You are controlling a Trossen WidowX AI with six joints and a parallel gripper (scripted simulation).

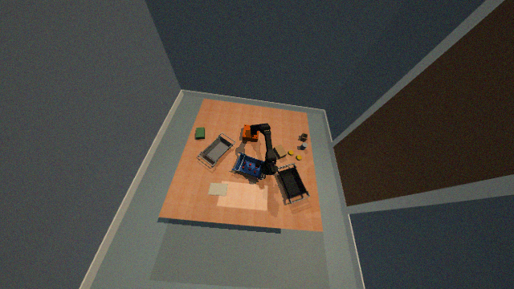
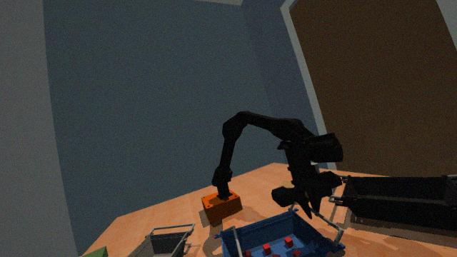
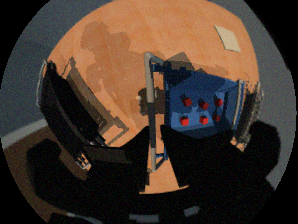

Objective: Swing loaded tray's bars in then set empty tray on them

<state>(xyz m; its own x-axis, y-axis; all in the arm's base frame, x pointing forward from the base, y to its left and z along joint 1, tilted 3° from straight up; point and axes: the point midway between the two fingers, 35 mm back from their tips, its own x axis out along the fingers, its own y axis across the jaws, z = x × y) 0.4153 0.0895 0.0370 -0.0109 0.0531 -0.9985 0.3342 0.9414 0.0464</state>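
The grey tray is 44 cm to the right of my gripper tip, 22 cm behind it and 2 cm below it. From my gripper tip the other things lie so: green block 64 cm to the right, 41 cm behind, 5 cm below; then pale pad 41 cm to the right, 15 cm ahead, 7 cm below; then grey cylinder 44 cm to the left, 27 cm behind, 3 cm below.
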